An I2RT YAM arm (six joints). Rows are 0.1 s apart.
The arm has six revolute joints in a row. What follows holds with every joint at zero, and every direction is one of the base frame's. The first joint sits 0.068 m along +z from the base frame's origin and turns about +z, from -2.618 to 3.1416 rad. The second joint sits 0.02 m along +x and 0.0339 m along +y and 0.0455 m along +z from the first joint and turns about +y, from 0 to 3.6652 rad. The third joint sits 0.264 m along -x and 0.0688 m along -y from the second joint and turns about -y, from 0 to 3.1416 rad. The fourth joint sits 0.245 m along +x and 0.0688 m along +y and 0.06 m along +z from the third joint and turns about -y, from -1.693 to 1.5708 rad. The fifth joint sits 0.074 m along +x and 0.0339 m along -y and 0.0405 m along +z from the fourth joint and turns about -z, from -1.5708 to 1.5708 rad. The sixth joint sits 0.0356 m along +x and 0.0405 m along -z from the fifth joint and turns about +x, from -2.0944 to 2.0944 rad. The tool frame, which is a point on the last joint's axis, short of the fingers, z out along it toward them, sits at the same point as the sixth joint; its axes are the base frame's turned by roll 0, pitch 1.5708 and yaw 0 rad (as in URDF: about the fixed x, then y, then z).
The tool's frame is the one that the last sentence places.
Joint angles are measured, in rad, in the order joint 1, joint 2, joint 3, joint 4, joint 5, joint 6. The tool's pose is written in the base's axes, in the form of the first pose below.
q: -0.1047 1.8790 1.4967 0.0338 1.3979 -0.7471
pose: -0.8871 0.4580 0.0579 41.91; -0.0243 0.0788 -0.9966 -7.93; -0.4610 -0.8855 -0.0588 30.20; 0 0 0 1
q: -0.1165 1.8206 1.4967 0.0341 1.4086 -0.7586
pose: -0.8651 0.5001 0.0390 40.62; -0.0106 0.0595 -0.9982 -8.29; -0.5015 -0.8639 -0.0461 32.54; 0 0 0 1
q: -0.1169 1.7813 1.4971 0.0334 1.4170 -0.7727
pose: -0.8527 0.5215 0.0321 39.73; -0.0075 0.0492 -0.9988 -8.21; -0.5224 -0.8518 -0.0380 34.09; 0 0 0 1
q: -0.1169 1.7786 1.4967 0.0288 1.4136 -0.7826
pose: -0.8589 0.5110 0.0353 39.67; -0.0103 0.0518 -0.9986 -8.20; -0.5121 -0.8580 -0.0392 34.14; 0 0 0 1
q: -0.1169 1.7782 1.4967 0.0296 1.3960 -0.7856
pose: -0.8592 0.5089 0.0524 39.72; -0.0229 0.0640 -0.9977 -8.19; -0.5111 -0.8585 -0.0433 34.14; 0 0 0 1
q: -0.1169 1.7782 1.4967 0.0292 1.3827 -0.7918
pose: -0.8620 0.5027 0.0653 39.77; -0.0327 0.0732 -0.9968 -8.19; -0.5058 -0.8614 -0.0467 34.13; 0 0 0 1
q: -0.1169 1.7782 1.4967 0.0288 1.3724 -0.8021
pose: -0.8668 0.4929 0.0752 39.80; -0.0409 0.0801 -0.9960 -8.19; -0.4969 -0.8664 -0.0493 34.12; 0 0 0 1
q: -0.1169 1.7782 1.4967 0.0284 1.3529 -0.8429
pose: -0.8852 0.4557 0.0940 39.87; -0.0585 0.0913 -0.9941 -8.18; -0.4616 -0.8854 -0.0541 34.10; 0 0 0 1
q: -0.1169 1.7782 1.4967 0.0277 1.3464 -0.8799
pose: -0.9012 0.4216 0.1002 39.89; -0.0668 0.0933 -0.9934 -8.18; -0.4282 -0.9020 -0.0559 34.09; 0 0 0 1
